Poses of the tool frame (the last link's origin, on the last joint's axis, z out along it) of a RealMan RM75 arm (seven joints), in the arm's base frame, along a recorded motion.
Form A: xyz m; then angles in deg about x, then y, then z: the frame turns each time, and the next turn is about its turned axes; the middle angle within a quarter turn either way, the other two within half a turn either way.
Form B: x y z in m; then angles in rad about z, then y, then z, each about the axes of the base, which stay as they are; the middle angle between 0 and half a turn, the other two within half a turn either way. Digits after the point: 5 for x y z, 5 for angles.
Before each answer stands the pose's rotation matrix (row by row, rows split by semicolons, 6 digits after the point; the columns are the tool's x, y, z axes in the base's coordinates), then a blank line. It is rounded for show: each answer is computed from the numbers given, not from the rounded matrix.
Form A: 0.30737, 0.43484, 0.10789, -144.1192, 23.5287, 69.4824
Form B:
0.321355 -0.858699 0.399208; -0.840848 -0.064850 0.537373; -0.435552 -0.508361 -0.742875

0.30737, 0.43484, 0.10789, -0.86238, 2.40815, 0.93186
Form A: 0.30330, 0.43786, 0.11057, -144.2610, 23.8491, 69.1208
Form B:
0.325967 -0.854554 0.404329; -0.842555 -0.068626 0.534220; -0.428773 -0.514808 -0.742379

0.30330, 0.43786, 0.11057, -0.87633, 2.40741, 0.92292
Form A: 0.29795, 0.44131, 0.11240, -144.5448, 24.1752, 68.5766
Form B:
0.333223 -0.849264 0.409528; -0.845056 -0.076387 0.529193; -0.418142 -0.522414 -0.743130

0.29795, 0.44131, 0.11240, -0.89581, 2.40853, 0.91219
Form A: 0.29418, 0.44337, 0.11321, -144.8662, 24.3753, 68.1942
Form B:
0.338350 -0.845688 0.412712; -0.847521 -0.083269 0.524190; -0.408935 -0.527142 -0.744912

0.29418, 0.44337, 0.11321, -0.91101, 2.41120, 0.90383
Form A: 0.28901, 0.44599, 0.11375, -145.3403, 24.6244, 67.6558
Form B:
0.345597 -0.840804 0.416668; -0.850870 -0.093539 0.516983; -0.395706 -0.533198 -0.747741

0.28901, 0.44599, 0.11375, -0.93235, 2.41545, 0.89243
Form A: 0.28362, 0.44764, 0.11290, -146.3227, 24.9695, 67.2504
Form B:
0.350560 -0.836008 0.422136; -0.857954 -0.105935 0.502686; -0.375530 -0.538395 -0.754393

0.28362, 0.44764, 0.11290, -0.96175, 2.42552, 0.87228
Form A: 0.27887, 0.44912, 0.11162, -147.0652, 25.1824, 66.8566
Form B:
0.355679 -0.832130 0.425501; -0.862671 -0.117148 0.492011; -0.359571 -0.542066 -0.759522

0.27887, 0.44912, 0.11162, -0.98510, 2.43337, 0.85776
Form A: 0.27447, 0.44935, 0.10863, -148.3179, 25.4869, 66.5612
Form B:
0.359060 -0.828199 0.430305; -0.870653 -0.131141 0.474095; -0.336214 -0.544874 -0.768161

0.27447, 0.44935, 0.10863, -1.01794, 2.44676, 0.83378
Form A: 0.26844, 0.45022, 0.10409, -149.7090, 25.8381, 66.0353
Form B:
0.365568 -0.822443 0.435830; -0.878328 -0.149842 0.453968; -0.308057 -0.548758 -0.777152

0.26844, 0.45022, 0.10409, -1.05926, 2.46092, 0.80578
